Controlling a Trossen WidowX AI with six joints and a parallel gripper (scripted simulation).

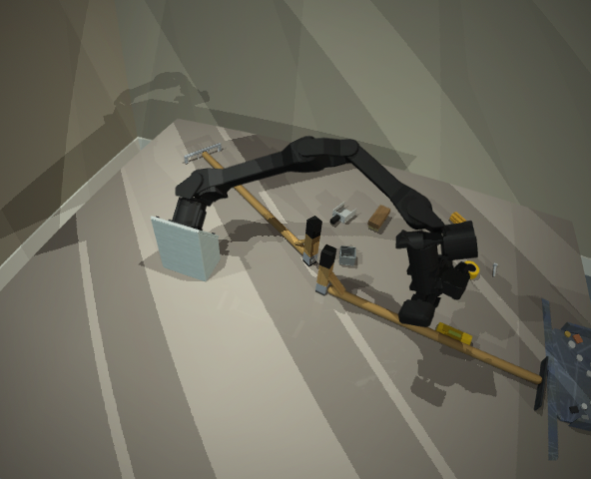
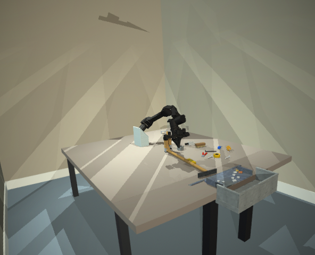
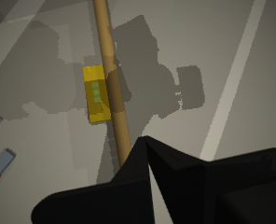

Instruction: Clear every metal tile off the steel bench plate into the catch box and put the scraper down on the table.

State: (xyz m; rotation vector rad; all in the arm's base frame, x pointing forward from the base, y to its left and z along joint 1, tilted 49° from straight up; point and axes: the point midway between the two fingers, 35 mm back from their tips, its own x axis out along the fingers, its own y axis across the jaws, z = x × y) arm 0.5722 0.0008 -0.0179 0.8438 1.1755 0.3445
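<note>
My gripper tip is 4 cm above the long scraper, 2 cm to the right of it and 2 cm short of it. From my gripper tip the other things lie so: yellow tape roll 27 cm to the left, 11 cm ahead, 9 cm below; then small grey box 22 cm behind, 19 cm to the left, 9 cm below; then yellow spirit level 9 cm below, 8 cm ahead, 4 cm to the left.
</note>
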